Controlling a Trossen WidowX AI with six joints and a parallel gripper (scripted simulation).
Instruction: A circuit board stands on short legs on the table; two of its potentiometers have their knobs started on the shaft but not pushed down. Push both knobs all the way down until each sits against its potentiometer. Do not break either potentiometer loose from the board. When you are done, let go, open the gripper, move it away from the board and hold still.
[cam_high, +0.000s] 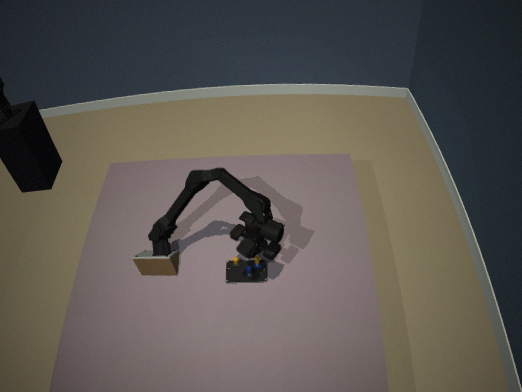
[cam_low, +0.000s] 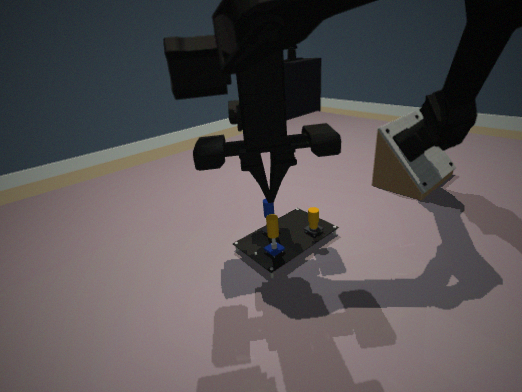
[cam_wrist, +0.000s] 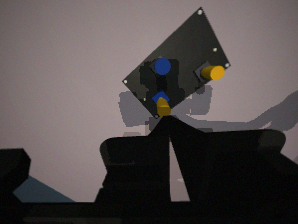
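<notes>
The yellow knob lies 50 mm below my gripper tip.
</notes>
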